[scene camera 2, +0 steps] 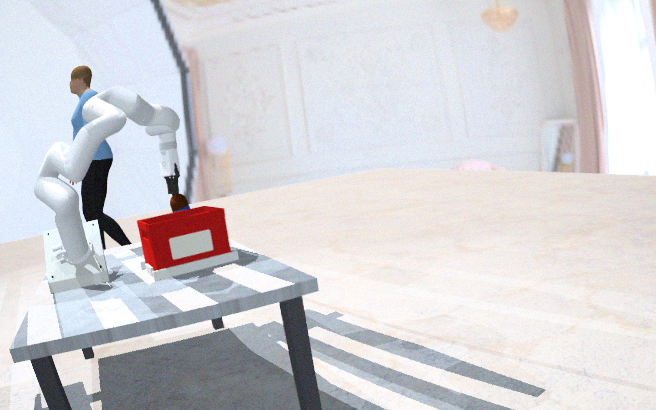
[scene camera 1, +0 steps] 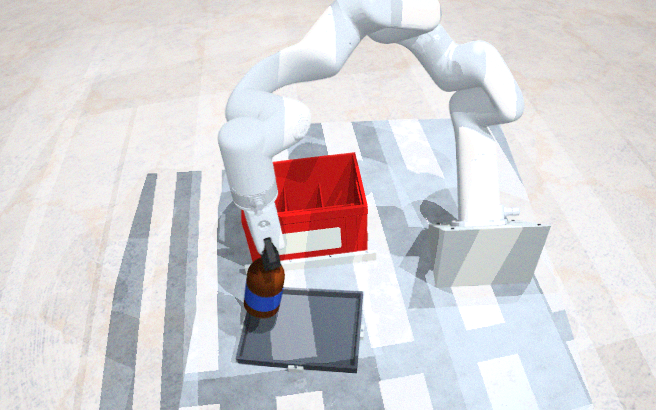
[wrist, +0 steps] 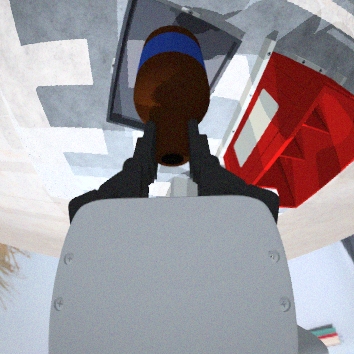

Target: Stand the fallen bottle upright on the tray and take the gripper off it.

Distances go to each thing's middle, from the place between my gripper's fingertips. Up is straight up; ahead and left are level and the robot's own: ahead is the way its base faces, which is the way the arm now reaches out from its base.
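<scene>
There is the brown bottle (scene camera 1: 263, 290), and my hand is 50 mm above it, 10 mm to the right of it and 20 mm short of it.
</scene>
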